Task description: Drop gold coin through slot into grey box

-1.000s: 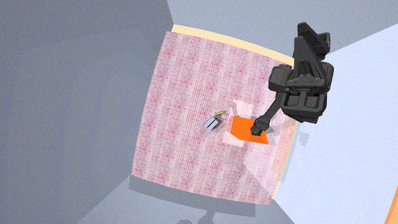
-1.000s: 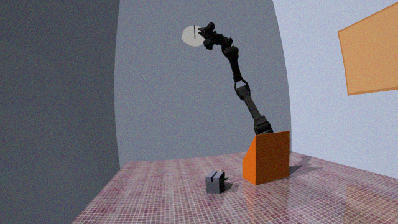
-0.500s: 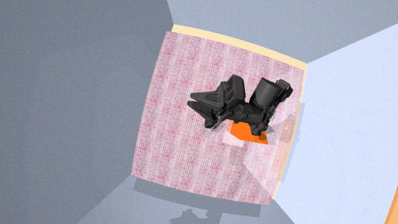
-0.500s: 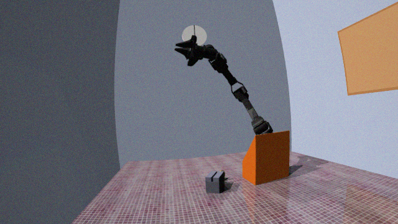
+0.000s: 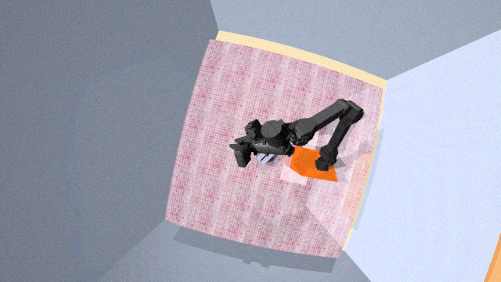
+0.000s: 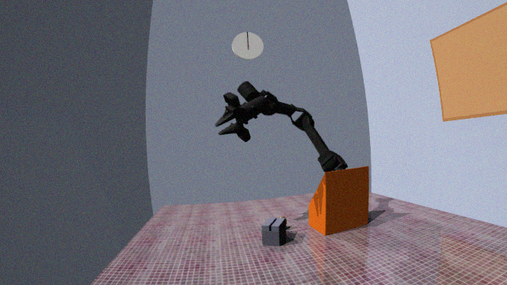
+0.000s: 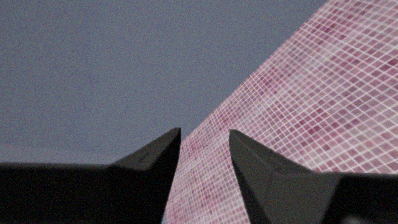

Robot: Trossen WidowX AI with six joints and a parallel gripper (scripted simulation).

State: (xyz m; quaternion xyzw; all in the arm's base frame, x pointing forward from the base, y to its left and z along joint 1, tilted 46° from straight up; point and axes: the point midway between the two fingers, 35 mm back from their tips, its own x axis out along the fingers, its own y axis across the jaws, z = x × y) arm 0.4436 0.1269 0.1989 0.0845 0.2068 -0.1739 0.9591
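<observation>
Right now my gripper tip is 370 mm above the gold coin, 230 mm past it and 40 mm to the left of it.
</observation>
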